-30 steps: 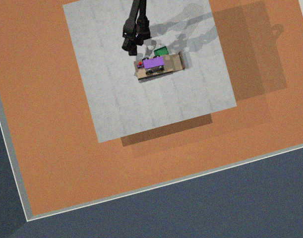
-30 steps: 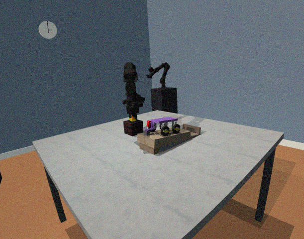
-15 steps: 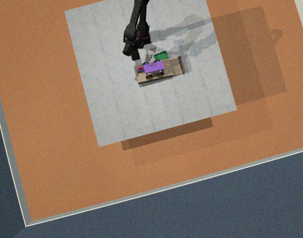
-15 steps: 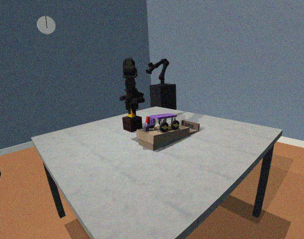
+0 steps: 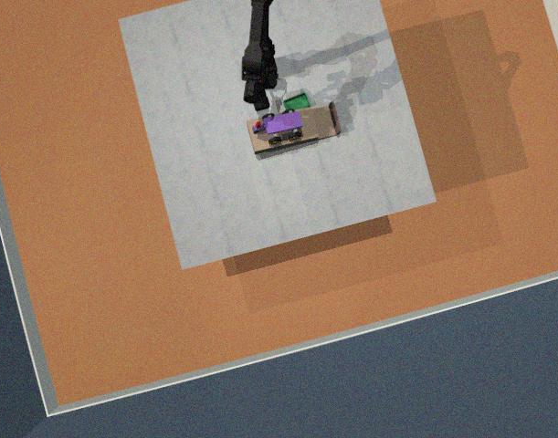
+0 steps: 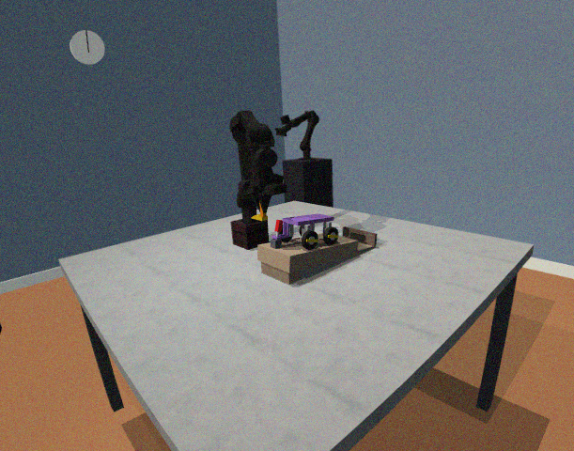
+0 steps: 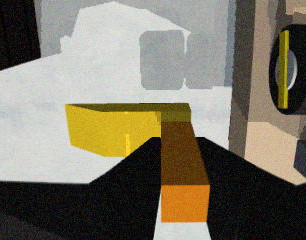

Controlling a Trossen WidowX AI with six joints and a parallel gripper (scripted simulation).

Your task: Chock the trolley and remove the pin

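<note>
Right now my gripper tip is 12 cm short of the red-headed stop pin, 2 cm to the left of it and 4 cm above it. From my gripper tip the other things lie so: yellow chock: 2 cm behind, 1 cm below; purple trolley: 12 cm ahead, 9 cm to the left, 6 cm below; raised brown end wall: 8 cm ahead, 36 cm to the left, 14 cm below.
</note>
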